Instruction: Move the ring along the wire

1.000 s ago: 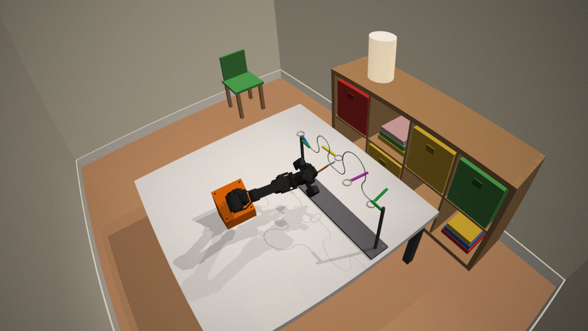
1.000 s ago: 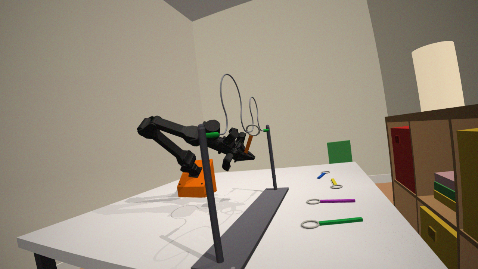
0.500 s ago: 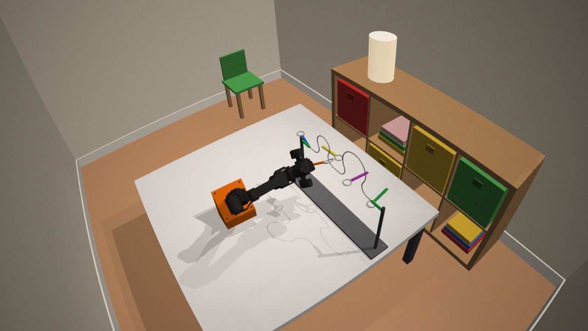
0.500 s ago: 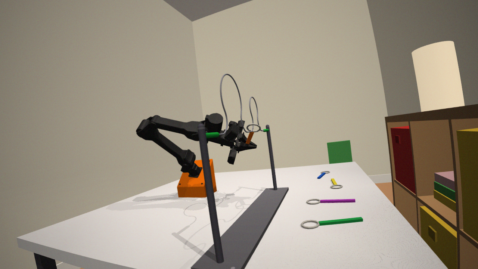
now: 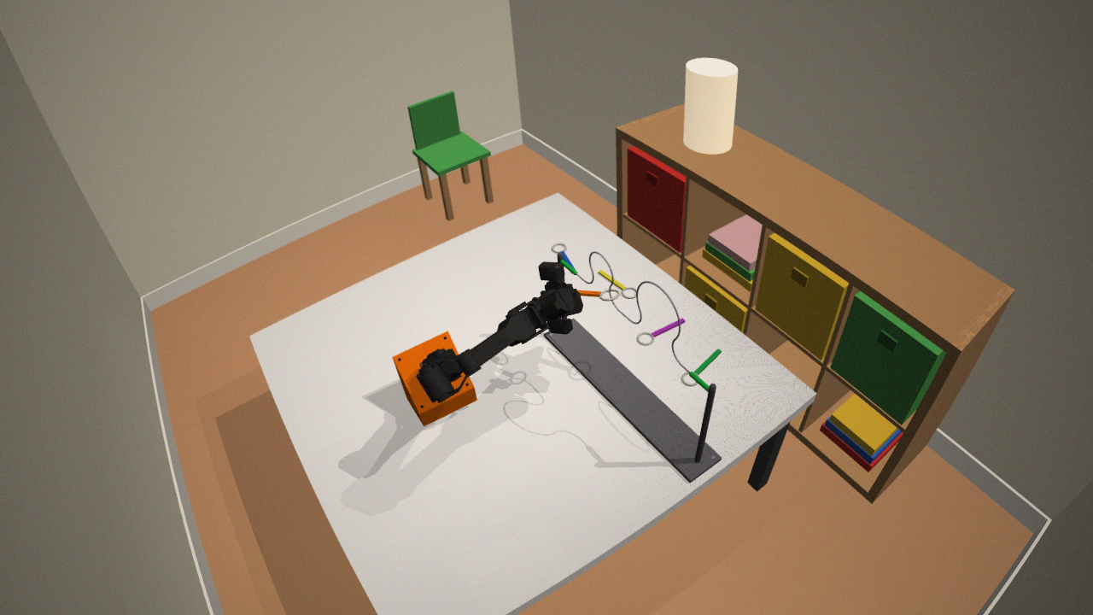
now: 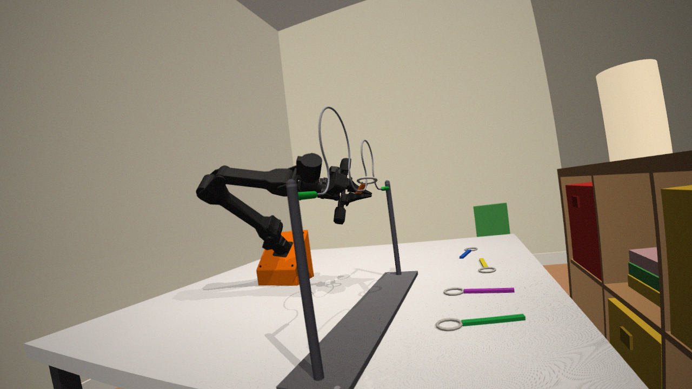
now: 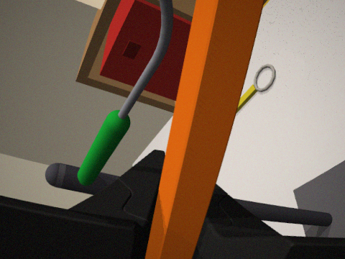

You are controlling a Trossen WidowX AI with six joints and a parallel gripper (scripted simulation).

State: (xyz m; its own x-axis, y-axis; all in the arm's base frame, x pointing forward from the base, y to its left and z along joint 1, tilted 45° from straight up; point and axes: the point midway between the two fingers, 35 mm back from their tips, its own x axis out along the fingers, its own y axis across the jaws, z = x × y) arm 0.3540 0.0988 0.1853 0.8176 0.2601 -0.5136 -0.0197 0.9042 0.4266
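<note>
Now: gripper tip 20 mm short of the ring with orange handle, 90 mm to the left of it and 30 mm below it. Round my gripper tip: purple-handled ring: 260 mm ahead, 40 mm to the right, 270 mm below; then green-handled ring: 280 mm ahead, 230 mm to the right, 270 mm below.
</note>
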